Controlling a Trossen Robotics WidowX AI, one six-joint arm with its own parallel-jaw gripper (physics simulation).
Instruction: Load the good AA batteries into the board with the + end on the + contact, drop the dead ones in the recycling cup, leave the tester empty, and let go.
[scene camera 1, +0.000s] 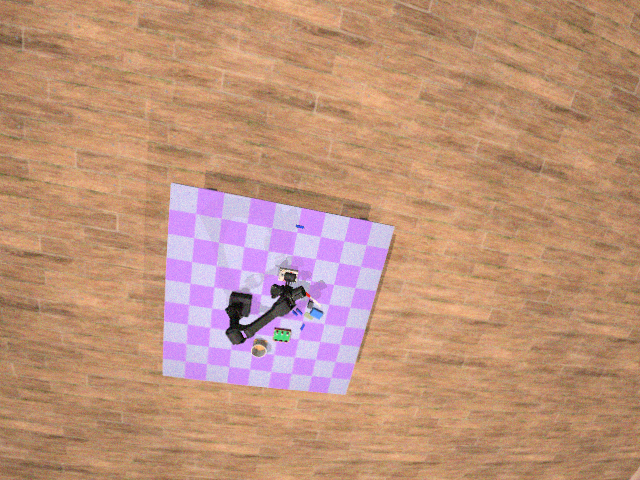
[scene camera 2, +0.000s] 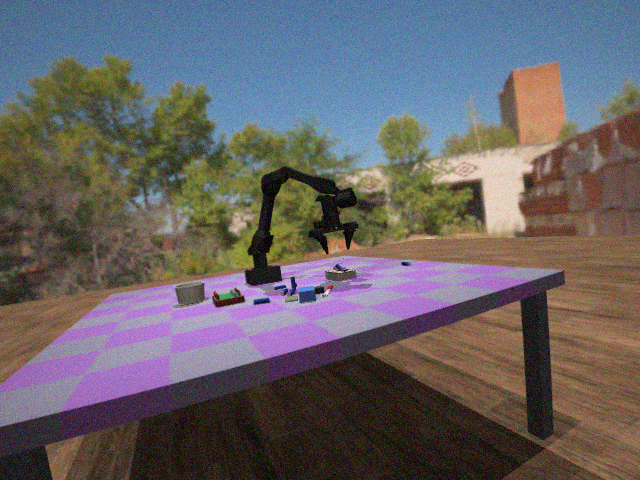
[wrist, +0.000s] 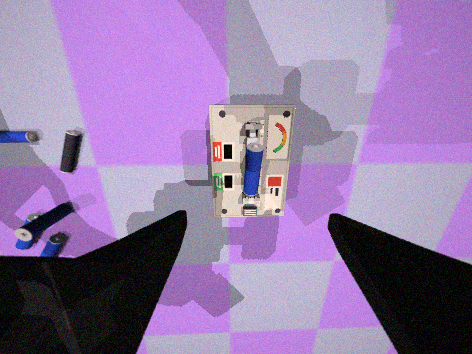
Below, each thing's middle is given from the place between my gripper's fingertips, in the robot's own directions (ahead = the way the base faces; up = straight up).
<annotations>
Now: hand 8 cm above the grey battery tester (wrist: 232, 127) and 1 cm past it.
</annotations>
